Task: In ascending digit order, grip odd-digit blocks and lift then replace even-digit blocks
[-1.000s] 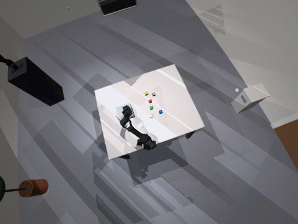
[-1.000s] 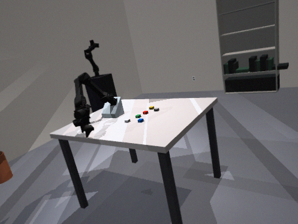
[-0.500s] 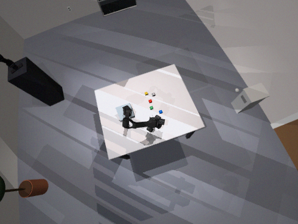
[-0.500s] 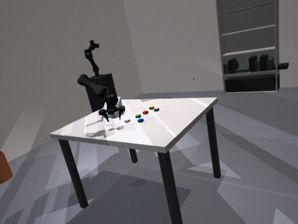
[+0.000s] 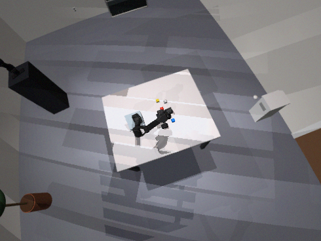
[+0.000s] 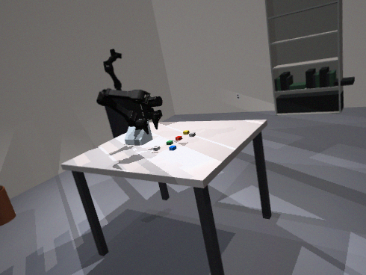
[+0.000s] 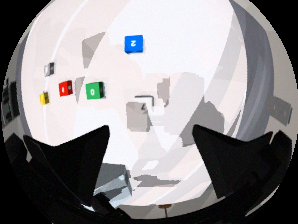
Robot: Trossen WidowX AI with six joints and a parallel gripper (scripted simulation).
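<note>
Right now the green block is 40 mm ahead of my gripper tip, 110 mm to the left of it and 110 mm below it. The rest, counted from my gripper tip: blue block (110 mm ahead, 10 mm to the left, 110 mm below); red block (60 mm ahead, 190 mm to the left, 110 mm below); grey block (130 mm ahead, 250 mm to the left, 110 mm below).
</note>
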